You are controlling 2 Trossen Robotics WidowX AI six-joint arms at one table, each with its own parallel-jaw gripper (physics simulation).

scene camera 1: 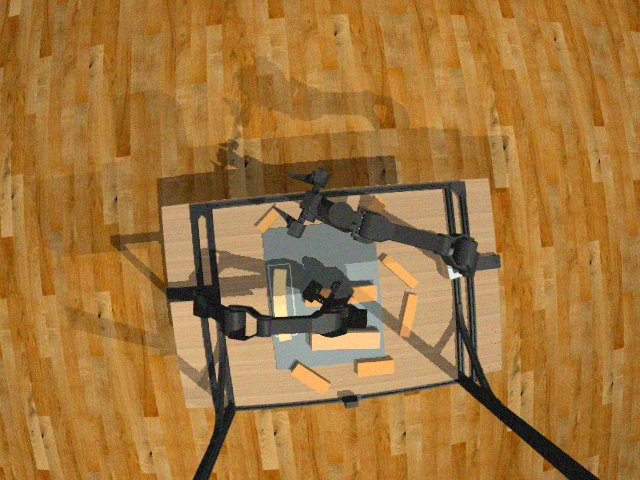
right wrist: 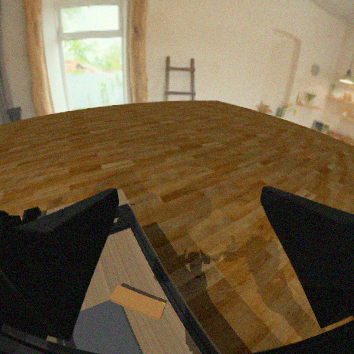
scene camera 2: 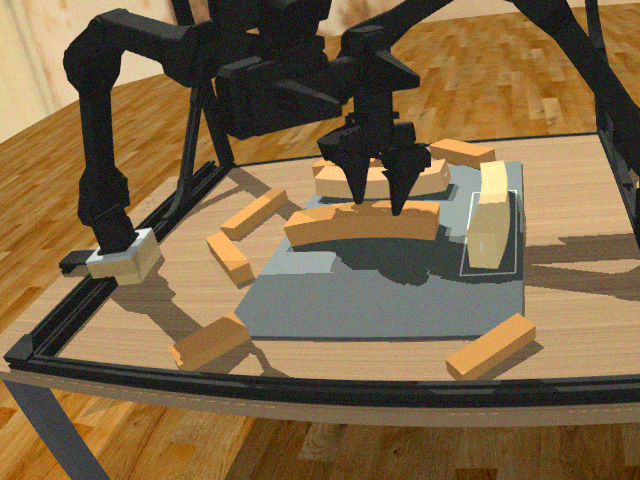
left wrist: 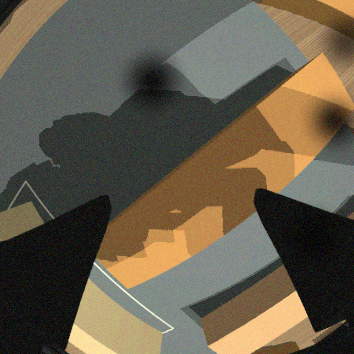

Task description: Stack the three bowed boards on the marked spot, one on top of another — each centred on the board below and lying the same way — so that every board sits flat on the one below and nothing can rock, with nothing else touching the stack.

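Frame: origin at the left arm's base, x ahead, y left, z up, level; centimetres.
Seen in the pictures: left gripper, fingertip midpoint: [scene camera 2: 376, 209] [left wrist: 182, 199]; right gripper, fingertip midpoint: [scene camera 1: 279, 190] [right wrist: 190, 194] [scene camera 2: 382, 94]; left arm's base, link origin: [scene camera 1: 207, 299]; right arm's base, link origin: [scene camera 2: 118, 244].
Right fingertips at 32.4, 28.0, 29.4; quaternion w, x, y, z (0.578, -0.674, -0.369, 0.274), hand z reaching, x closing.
Note:
Offsets run from my right fingertips to a thing's top centre, as dx, dy, dz. Level surfaces: height alone.
A pale yellow bowed board {-6.7, -33.9, -25.5} [scene camera 1: 279, 310] [scene camera 2: 485, 227] [left wrist: 115, 310] lies over the white outline [scene camera 1: 279, 265] [scene camera 2: 515, 232]; its far end reaches past it in scene camera 2. An orange bowed board {+13.0, -34.1, -26.1} [scene camera 1: 367, 293] [scene camera 2: 361, 224] [left wrist: 210, 185] lies mid-mat, crosswise to the yellow one. A peach bowed board {+11.9, -49.9, -26.2} [scene camera 1: 345, 339] [scene camera 2: 330, 180] [left wrist: 260, 325] lies behind it in scene camera 2. My left gripper [scene camera 1: 324, 293] [scene camera 2: 377, 206] [left wrist: 182, 199] is open over the orange board, which runs diagonally between the fingers in the wrist view. My right gripper [scene camera 1: 283, 192] [right wrist: 190, 194] is open and empty, high at the table's upper edge.
Several small orange blocks surround the grey mat {dz -30.8} [scene camera 2: 382, 315], including a block {-6.2, -4.4, -28.8} [scene camera 1: 266, 219] [scene camera 2: 491, 346] [right wrist: 138, 301], another block {+35.2, -30.1, -28.7} [scene camera 1: 399, 270] [scene camera 2: 230, 258] and a third block {+35.9, -46.1, -29.1} [scene camera 1: 408, 314] [scene camera 2: 253, 214]. A white-topped pale block [scene camera 2: 124, 266] sits below the right arm. A black frame [scene camera 2: 310, 390] edges the table.

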